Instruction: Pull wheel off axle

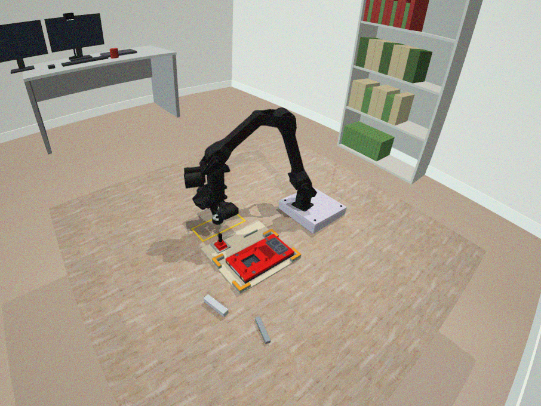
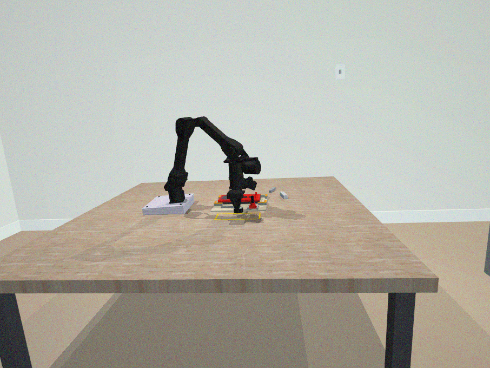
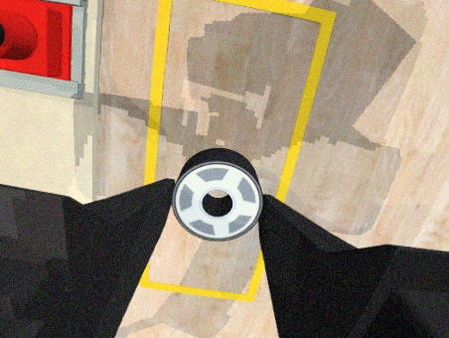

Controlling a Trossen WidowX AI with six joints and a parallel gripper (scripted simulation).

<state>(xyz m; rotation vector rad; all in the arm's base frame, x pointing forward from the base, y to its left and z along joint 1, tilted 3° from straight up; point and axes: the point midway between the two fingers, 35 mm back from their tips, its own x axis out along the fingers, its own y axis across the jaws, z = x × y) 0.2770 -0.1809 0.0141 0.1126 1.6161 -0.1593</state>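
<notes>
My gripper tip is now right at the black wheel.
</notes>
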